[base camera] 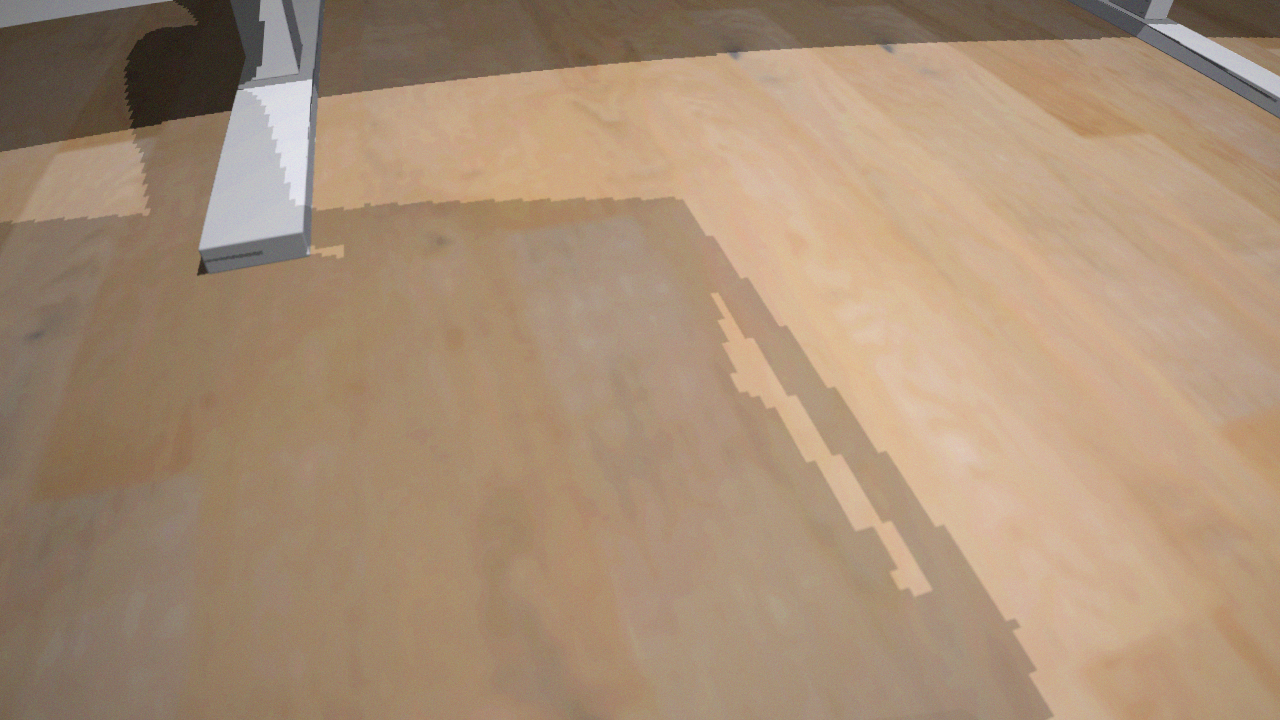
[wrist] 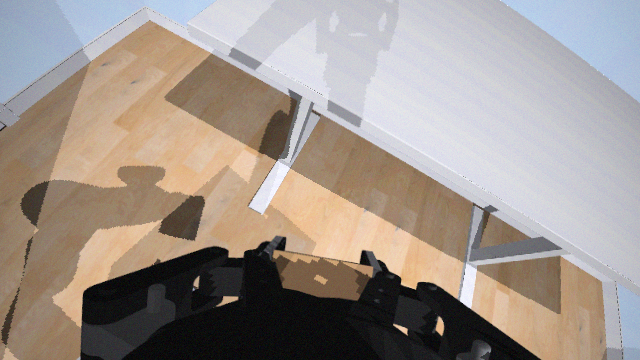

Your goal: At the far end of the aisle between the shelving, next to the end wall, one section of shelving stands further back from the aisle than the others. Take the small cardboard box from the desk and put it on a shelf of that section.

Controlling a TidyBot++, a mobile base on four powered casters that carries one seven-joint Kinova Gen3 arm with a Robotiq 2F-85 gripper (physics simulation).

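Places are measured from the arm's base along level axes (x left, y back, z up), in millimetres.
Pixels of known places: gripper, fingertip midpoint: (wrist: 321, 257).
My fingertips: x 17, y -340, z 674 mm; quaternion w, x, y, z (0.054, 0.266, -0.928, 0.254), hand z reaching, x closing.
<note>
Behind a point stands the place of what it marks.
The small cardboard box (wrist: 325, 280) @(x 16, y -322, z 714 mm) shows between the two black fingertips at the bottom of the wrist view, its brown face partly shaded. My gripper (wrist: 321, 257) @(x 17, y -340, z 674 mm) is shut on it, and holds it above the wood floor, out in front of the desk's edge. The white desk (wrist: 450, 125) @(x -47, y -697, z 553 mm) crosses the upper right of the wrist view, and the top I see of it bears shadows of the arm. The shelving does not show in either view.
A white desk leg foot (base camera: 259, 179) (wrist: 270, 187) reaches out over the floor. A second foot (base camera: 1217, 67) @(x -887, y -991, z -378 mm) (wrist: 468, 285) stands to the right. A white baseboard (wrist: 55, 65) @(x 1507, y -398, z -306 mm) and pale blue walls (wrist: 35, 35) @(x 1515, y -413, z -141 mm) meet at a corner at the upper left of the wrist view.
</note>
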